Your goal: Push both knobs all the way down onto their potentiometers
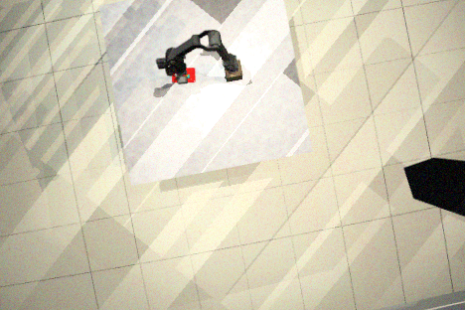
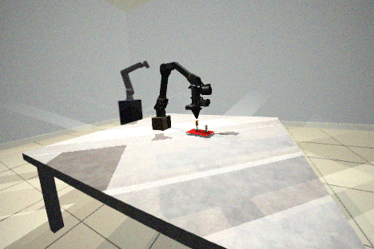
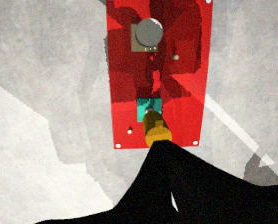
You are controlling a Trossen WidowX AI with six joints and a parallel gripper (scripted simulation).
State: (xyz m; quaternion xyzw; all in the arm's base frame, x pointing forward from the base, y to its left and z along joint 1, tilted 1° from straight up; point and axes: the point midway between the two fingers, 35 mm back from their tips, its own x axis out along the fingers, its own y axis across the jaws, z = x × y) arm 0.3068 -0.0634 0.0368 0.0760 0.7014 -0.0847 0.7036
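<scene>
Right now the yellow-brown knob is 3 cm below my gripper tip. The rest, counted from my gripper tip: round grey knob (6 cm ahead, 2 cm to the right, 5 cm below).
</scene>
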